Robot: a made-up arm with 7 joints. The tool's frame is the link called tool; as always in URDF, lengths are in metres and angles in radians. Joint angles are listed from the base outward.
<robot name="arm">
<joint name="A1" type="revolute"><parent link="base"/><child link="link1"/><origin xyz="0.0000 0.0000 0.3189" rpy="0.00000 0.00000 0.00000"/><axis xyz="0 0 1"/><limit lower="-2.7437" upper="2.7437"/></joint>
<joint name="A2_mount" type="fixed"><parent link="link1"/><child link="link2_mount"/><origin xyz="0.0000 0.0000 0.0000" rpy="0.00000 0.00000 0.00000"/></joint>
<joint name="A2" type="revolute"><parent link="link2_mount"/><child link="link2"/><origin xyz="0.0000 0.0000 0.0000" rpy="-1.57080 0.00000 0.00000"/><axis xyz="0 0 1"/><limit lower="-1.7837" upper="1.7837"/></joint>
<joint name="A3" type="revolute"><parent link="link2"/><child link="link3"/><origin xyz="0.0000 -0.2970 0.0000" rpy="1.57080 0.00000 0.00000"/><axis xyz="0 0 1"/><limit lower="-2.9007" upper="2.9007"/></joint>
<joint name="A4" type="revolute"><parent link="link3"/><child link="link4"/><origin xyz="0.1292 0.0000 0.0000" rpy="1.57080 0.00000 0.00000"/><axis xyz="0 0 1"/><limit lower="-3.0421" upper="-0.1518"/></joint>
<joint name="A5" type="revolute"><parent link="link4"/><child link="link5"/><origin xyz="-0.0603 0.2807 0.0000" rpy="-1.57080 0.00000 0.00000"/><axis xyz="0 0 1"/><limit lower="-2.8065" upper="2.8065"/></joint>
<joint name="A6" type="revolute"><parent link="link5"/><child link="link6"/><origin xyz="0.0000 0.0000 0.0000" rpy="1.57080 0.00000 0.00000"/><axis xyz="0 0 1"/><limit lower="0.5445" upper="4.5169"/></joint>
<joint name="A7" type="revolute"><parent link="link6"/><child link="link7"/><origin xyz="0.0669 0.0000 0.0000" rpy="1.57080 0.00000 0.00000"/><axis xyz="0 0 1"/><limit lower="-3.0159" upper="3.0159"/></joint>
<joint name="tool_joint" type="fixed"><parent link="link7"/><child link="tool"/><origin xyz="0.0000 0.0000 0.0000" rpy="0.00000 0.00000 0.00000"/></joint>
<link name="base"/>
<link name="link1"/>
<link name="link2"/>
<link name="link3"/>
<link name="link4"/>
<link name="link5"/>
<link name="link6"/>
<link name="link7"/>
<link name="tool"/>
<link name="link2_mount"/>
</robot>
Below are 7 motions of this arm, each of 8 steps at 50 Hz.
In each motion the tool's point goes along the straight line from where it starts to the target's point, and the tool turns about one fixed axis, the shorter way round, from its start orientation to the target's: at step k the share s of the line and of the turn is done. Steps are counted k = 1, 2, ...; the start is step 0. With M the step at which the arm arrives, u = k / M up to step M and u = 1 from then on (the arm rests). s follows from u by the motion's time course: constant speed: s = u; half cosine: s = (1 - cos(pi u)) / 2; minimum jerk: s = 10 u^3 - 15 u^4 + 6 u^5.
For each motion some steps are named. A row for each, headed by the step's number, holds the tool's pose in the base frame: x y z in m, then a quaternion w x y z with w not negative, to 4 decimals.
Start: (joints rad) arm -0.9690 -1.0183 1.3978 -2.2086 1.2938 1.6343 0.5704
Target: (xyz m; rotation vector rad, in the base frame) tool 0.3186 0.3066 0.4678 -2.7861 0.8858 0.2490
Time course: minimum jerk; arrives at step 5
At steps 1, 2, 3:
1: 0.3175 0.3105 0.4611 0.1100 -0.9398 0.3085 0.0978
2: 0.3178 0.3094 0.4630 0.1082 -0.9411 0.3063 0.0941
3: 0.3182 0.3079 0.4656 0.1057 -0.9429 0.3031 0.0889

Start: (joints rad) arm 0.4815 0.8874 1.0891 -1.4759 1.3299 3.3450 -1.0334
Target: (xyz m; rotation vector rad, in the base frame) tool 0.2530 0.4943 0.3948 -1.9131 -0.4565 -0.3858
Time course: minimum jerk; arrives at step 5
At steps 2, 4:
2: 0.2578 0.4917 0.3895 0.5279 -0.8117 -0.1848 -0.1684
4: 0.2534 0.4941 0.3944 0.5376 -0.8049 -0.1913 -0.1627

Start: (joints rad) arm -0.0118 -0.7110 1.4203 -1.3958 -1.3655 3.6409 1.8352
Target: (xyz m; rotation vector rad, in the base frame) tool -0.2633 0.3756 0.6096 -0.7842 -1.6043 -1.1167
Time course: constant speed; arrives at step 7
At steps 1, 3, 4, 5, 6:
1: -0.2658 0.3701 0.6262 0.5173 -0.3009 -0.6548 -0.4616
3: -0.2650 0.3719 0.6207 0.5099 -0.3085 -0.6573 -0.4614
4: -0.2645 0.3729 0.6179 0.5062 -0.3123 -0.6584 -0.4612
5: -0.2641 0.3738 0.6151 0.5024 -0.3160 -0.6596 -0.4611
6: -0.2637 0.3747 0.6124 0.4987 -0.3198 -0.6608 -0.4609

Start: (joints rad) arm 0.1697 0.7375 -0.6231 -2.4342 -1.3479 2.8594 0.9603
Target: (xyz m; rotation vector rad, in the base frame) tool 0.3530 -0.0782 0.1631 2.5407 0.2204 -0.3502
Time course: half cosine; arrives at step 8
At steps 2, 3, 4, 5, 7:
2: 0.3582 -0.1071 0.1723 0.3090 0.9436 0.0363 -0.1131
3: 0.3572 -0.1016 0.1706 0.3036 0.9446 0.0450 -0.1165
4: 0.3560 -0.0951 0.1685 0.2971 0.9456 0.0553 -0.1204
5: 0.3549 -0.0886 0.1664 0.2906 0.9465 0.0656 -0.1243
7: 0.3532 -0.0795 0.1635 0.2812 0.9474 0.0802 -0.1298

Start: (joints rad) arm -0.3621 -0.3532 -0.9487 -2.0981 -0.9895 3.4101 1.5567
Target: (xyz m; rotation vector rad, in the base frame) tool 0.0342 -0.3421 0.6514 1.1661 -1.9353 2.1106
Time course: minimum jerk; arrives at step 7
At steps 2, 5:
2: 0.0562 -0.3409 0.6483 0.0377 0.4176 -0.6080 0.6741
5: 0.0379 -0.3419 0.6509 0.0270 0.3840 -0.6228 0.6811

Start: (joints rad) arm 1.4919 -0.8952 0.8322 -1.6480 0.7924 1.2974 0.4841
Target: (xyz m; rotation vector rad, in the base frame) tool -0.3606 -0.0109 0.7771 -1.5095 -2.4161 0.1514
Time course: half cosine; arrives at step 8
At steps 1, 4, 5, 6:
1: -0.3643 -0.0240 0.7614 0.1146 -0.5238 -0.8437 0.0271
4: -0.3625 -0.0177 0.7690 0.1287 -0.5238 -0.8411 0.0393
5: -0.3618 -0.0151 0.7721 0.1345 -0.5238 -0.8400 0.0444
6: -0.3612 -0.0129 0.7747 0.1394 -0.5237 -0.8390 0.0486

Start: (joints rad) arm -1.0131 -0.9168 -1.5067 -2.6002 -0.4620 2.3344 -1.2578
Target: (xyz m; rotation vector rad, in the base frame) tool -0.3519 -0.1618 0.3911 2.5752 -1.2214 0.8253
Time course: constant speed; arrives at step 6
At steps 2, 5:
2: -0.3436 -0.1747 0.3943 0.0842 0.8739 -0.3885 0.2798
5: -0.3498 -0.1650 0.3919 0.0863 0.8670 -0.4047 0.2778

